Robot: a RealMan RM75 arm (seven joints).
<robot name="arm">
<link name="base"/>
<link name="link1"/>
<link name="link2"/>
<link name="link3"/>
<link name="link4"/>
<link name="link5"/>
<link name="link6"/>
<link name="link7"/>
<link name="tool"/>
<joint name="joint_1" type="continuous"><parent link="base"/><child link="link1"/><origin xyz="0 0 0.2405"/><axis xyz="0 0 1"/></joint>
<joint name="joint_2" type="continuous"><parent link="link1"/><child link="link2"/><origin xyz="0 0 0"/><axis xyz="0 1 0"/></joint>
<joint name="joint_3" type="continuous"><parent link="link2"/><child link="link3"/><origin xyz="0 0 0.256"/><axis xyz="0 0 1"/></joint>
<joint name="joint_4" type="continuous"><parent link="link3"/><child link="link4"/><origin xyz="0 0 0"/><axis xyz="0 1 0"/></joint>
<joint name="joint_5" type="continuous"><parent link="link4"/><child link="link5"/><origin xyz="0 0 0.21"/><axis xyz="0 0 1"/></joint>
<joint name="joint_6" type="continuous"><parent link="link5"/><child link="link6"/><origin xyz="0 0 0"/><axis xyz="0 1 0"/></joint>
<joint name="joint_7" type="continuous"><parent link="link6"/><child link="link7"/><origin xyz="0 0 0.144"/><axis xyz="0 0 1"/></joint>
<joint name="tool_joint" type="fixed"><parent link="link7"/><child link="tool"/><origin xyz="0 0 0"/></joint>
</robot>
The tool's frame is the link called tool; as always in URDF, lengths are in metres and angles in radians. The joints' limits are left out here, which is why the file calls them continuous.
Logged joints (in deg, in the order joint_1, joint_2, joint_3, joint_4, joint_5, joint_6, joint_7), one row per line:
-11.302, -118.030, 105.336, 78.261, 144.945, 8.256, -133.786
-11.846, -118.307, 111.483, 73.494, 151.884, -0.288, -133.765
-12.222, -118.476, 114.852, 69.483, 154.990, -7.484, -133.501
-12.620, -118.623, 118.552, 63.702, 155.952, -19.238, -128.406
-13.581, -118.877, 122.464, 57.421, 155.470, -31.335, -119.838
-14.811, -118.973, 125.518, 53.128, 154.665, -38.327, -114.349
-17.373, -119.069, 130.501, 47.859, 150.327, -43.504, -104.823
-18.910, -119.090, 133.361, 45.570, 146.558, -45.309, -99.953
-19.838, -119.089, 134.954, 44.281, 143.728, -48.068, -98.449
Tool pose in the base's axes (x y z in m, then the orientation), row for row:
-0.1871, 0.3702, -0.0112, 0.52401, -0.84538, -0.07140, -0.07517
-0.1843, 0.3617, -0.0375, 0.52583, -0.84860, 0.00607, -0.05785
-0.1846, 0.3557, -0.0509, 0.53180, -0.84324, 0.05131, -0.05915
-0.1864, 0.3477, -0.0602, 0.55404, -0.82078, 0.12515, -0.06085
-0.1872, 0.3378, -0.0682, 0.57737, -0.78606, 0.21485, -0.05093
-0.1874, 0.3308, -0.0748, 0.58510, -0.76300, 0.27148, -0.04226
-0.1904, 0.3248, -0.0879, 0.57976, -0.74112, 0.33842, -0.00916
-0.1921, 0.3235, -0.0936, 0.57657, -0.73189, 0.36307, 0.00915
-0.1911, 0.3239, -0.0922, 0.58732, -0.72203, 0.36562, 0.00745
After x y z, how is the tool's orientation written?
As a quaternion, w x y z.
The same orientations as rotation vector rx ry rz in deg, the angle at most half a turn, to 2 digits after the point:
-115.93, -9.79, -10.31
-116.28, 0.83, -7.93
-115.25, 7.01, -8.08
-111.13, 16.94, -8.24
-105.39, 28.81, -6.83
-101.97, 36.28, -5.65
-99.27, 45.33, -1.23
-98.16, 48.69, 1.23
-96.41, 48.82, 0.99

